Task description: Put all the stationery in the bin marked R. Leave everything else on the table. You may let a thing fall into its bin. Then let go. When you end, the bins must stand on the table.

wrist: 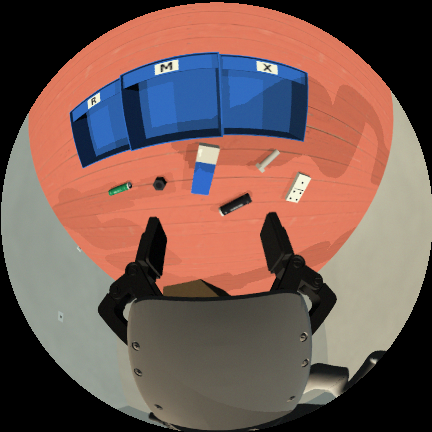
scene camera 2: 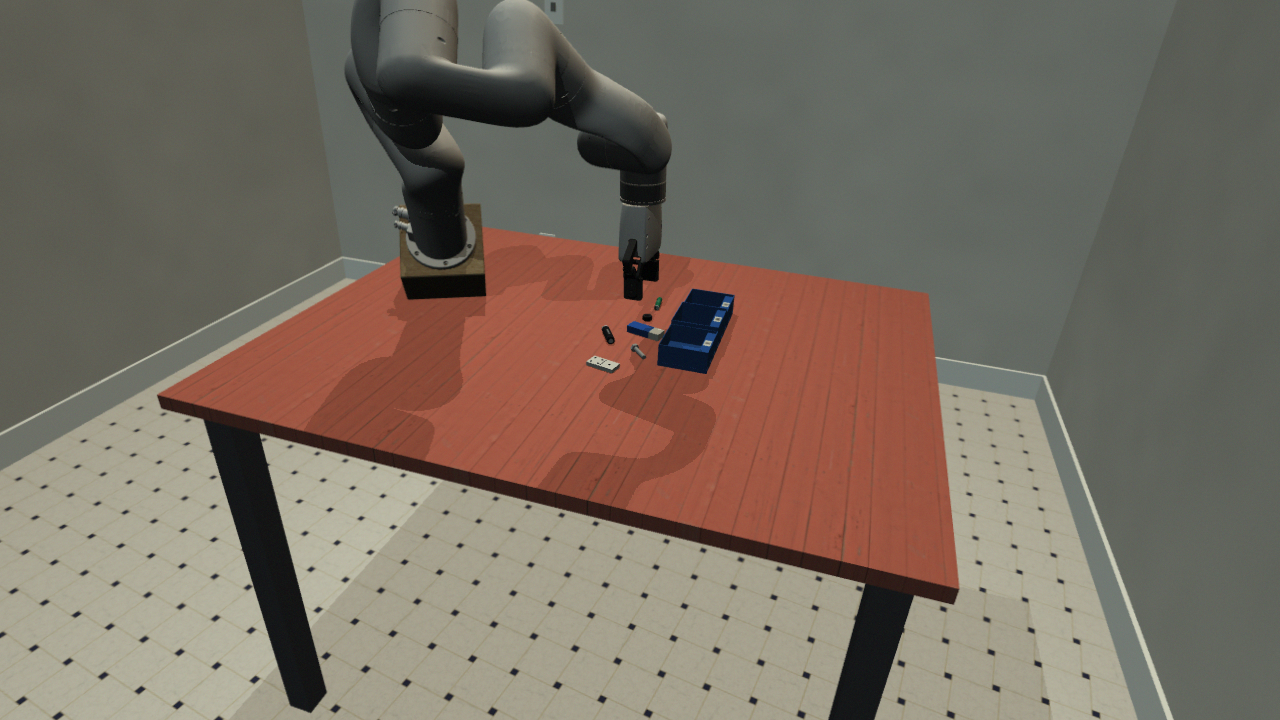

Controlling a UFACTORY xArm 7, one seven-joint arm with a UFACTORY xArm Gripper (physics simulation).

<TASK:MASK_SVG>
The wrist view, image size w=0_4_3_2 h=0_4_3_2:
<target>my gripper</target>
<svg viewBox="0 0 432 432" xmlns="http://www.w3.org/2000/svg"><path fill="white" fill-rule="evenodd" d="M275 211L266 213L259 234L268 271L276 276L269 291L209 297L164 296L155 281L156 278L160 278L162 275L167 238L159 218L149 216L145 230L142 232L135 260L129 262L125 266L124 273L110 284L109 292L106 293L97 307L97 311L102 319L127 345L132 375L142 399L158 419L167 422L175 430L187 432L245 432L252 429L257 430L271 427L279 423L285 414L294 409L304 391L311 363L311 335L336 302L336 295L325 282L323 283L322 276L305 265L305 260L301 255L294 254L286 230L281 225ZM133 300L129 308L128 319L126 320L122 314L125 308L124 306ZM301 293L309 297L308 299L311 301L312 305L309 311L307 310L305 300Z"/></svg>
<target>eraser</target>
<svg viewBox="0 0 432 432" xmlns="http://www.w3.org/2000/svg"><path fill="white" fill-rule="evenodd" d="M199 142L190 193L208 195L219 152L219 145Z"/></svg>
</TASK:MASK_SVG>
